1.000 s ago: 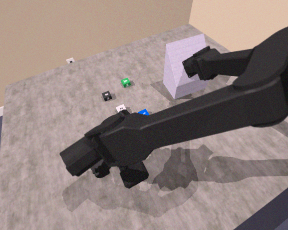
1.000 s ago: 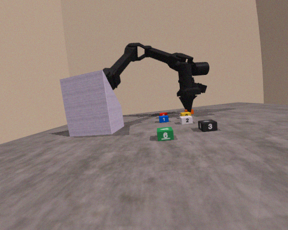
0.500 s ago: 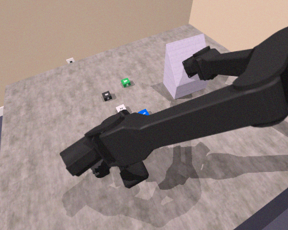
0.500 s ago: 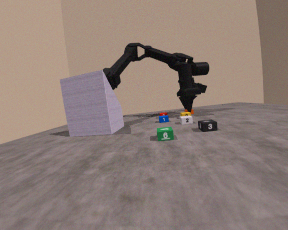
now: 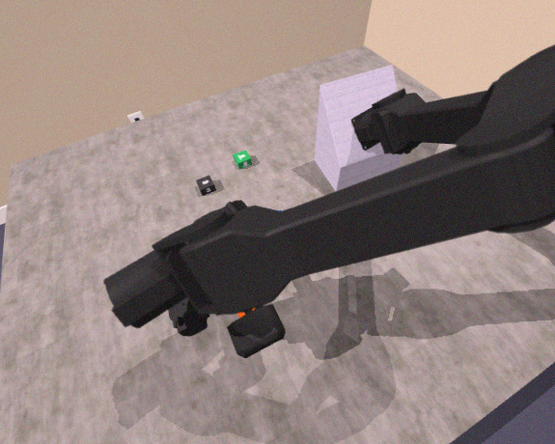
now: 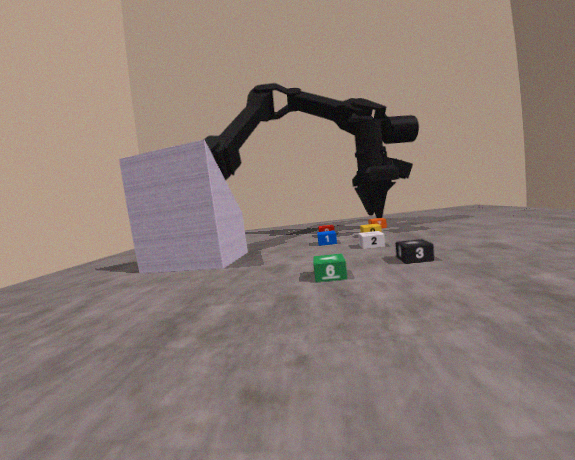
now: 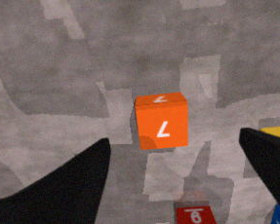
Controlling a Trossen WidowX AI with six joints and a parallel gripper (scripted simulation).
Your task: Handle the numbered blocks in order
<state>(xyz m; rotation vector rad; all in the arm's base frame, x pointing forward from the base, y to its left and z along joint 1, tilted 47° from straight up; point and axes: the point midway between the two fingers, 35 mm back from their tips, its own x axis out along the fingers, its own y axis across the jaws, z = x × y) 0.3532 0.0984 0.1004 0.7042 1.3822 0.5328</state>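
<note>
Now: gripper tip 1 cm short of the orange 7 block, 1 cm to the right of it and 2 cm above it. Also, from my gripper tip: red 9 block (11 cm behind, 1 cm to the right, 2 cm below); then yellow 0 block (3 cm behind, 8 cm to the right, 2 cm below); then blue 1 block (12 cm behind, 11 cm to the right, 2 cm below).
</note>
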